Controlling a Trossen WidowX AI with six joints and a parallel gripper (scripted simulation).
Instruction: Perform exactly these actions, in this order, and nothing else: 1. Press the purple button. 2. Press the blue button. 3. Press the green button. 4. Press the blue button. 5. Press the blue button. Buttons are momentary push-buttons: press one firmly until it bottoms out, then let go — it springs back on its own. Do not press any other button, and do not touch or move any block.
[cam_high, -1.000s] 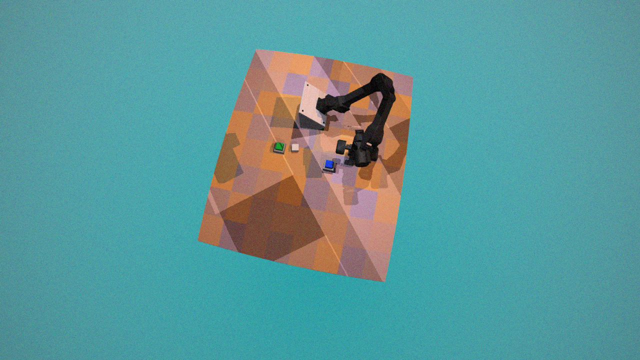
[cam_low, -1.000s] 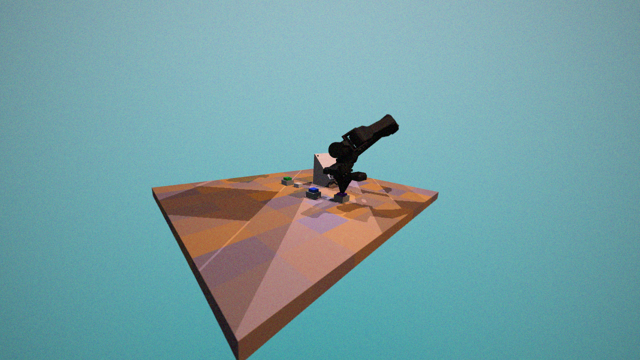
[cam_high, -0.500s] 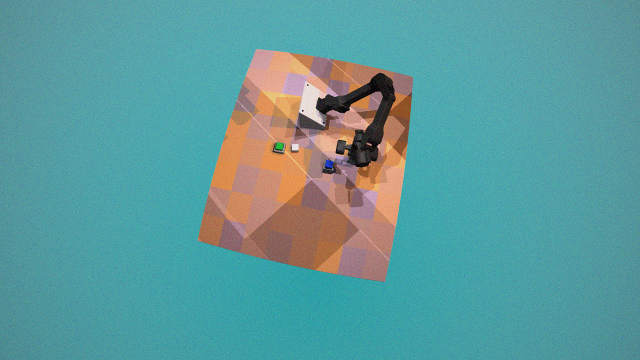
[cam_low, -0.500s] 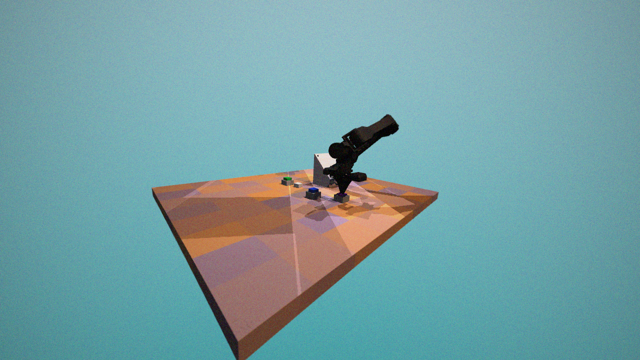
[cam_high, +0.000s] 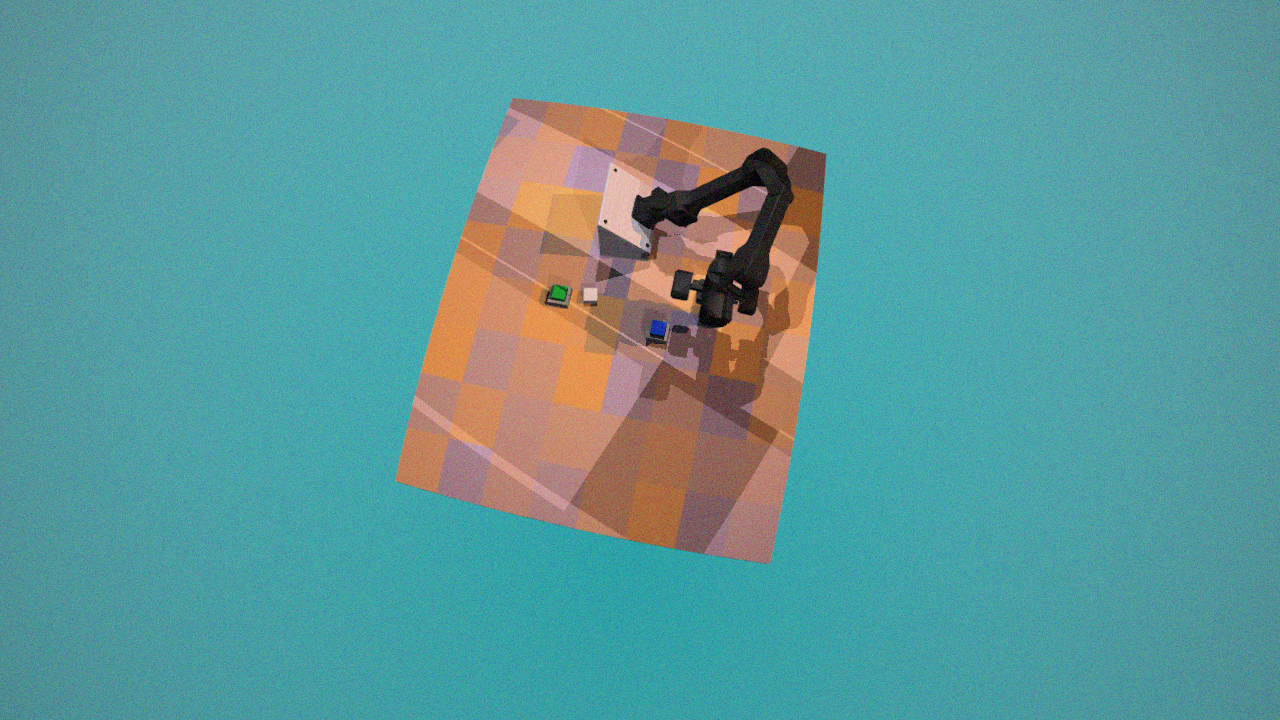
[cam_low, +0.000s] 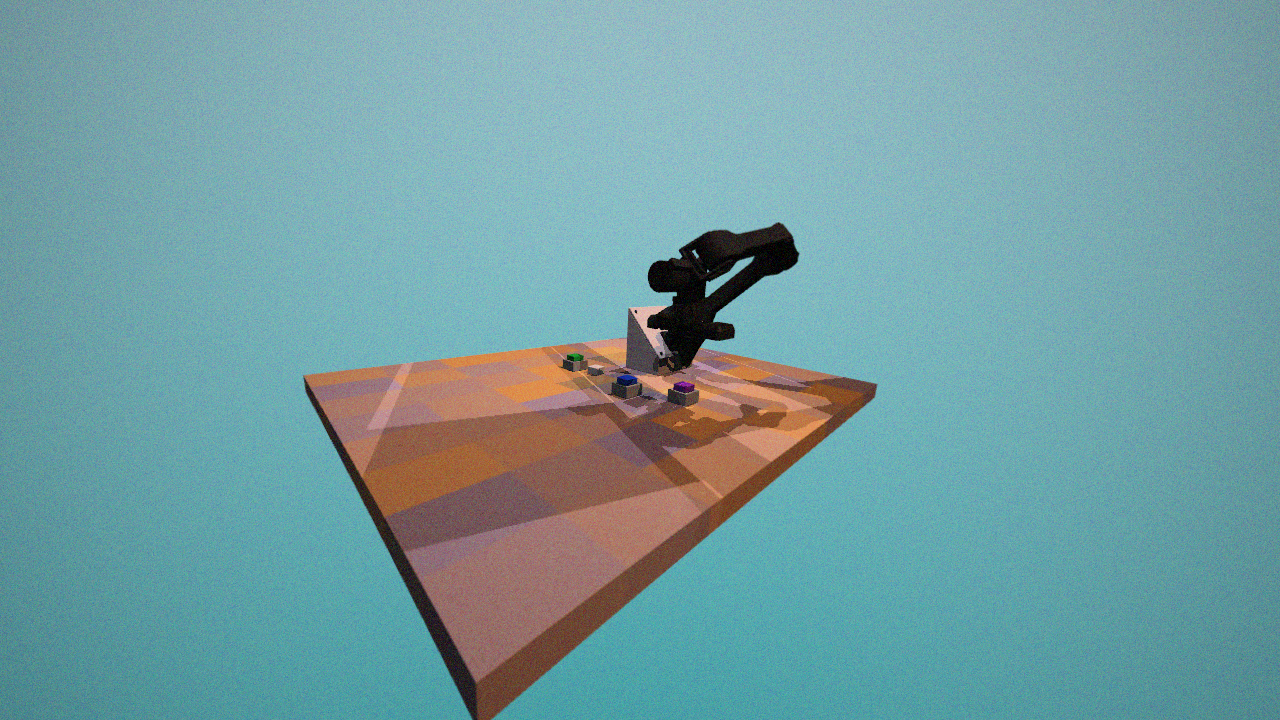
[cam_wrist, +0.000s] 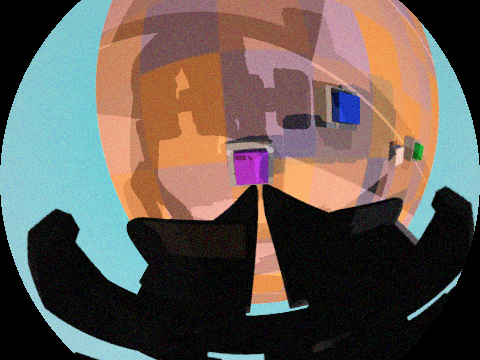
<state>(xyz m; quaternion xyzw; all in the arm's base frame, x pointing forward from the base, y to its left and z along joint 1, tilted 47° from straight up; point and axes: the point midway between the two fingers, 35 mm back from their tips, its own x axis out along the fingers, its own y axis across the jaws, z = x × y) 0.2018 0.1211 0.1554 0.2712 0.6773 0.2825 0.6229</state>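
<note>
Right now my gripper tip is 4 cm above the purple button. Also, from my gripper tip: green button: 35 cm to the right, 4 cm below, 2 cm ahead; blue button: 11 cm to the right, 7 cm ahead, 4 cm below; small white block: 28 cm to the right, 7 cm below, 1 cm ahead.
</note>
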